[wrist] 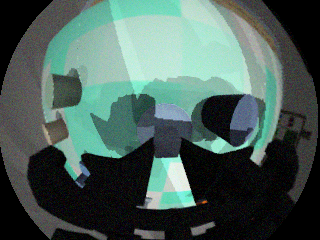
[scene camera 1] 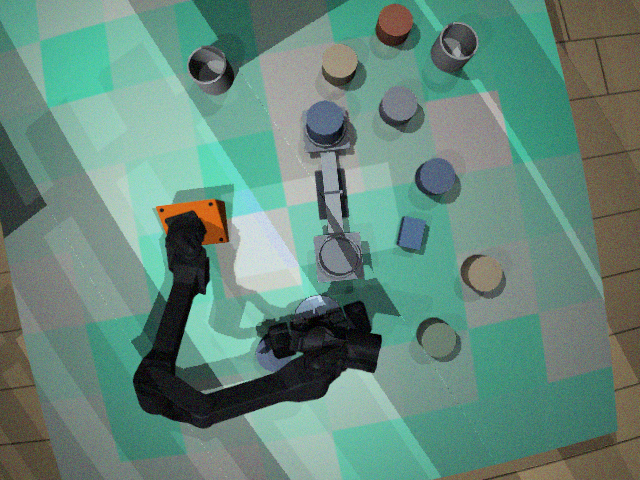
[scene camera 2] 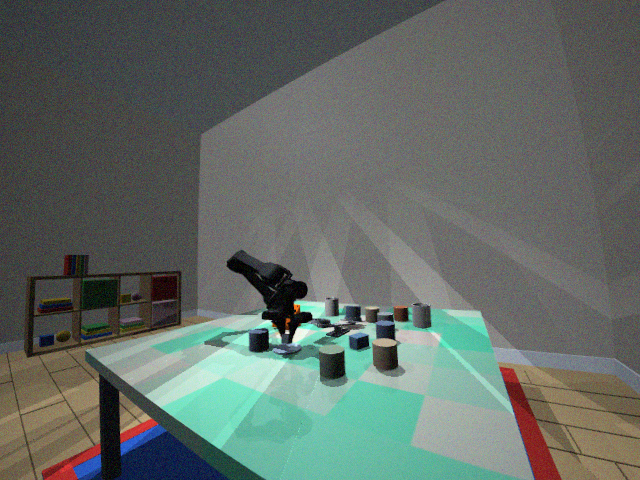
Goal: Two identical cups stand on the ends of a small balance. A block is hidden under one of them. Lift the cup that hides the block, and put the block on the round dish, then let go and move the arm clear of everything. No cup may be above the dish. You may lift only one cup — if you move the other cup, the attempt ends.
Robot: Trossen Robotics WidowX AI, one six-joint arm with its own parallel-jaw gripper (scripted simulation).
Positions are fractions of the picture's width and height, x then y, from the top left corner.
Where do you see a blue cuboid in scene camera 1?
0.64,0.48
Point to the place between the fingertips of my gripper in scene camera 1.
0.50,0.67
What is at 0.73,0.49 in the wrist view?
A blue cup.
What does my gripper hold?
A grey block.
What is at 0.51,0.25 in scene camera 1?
A blue cup.
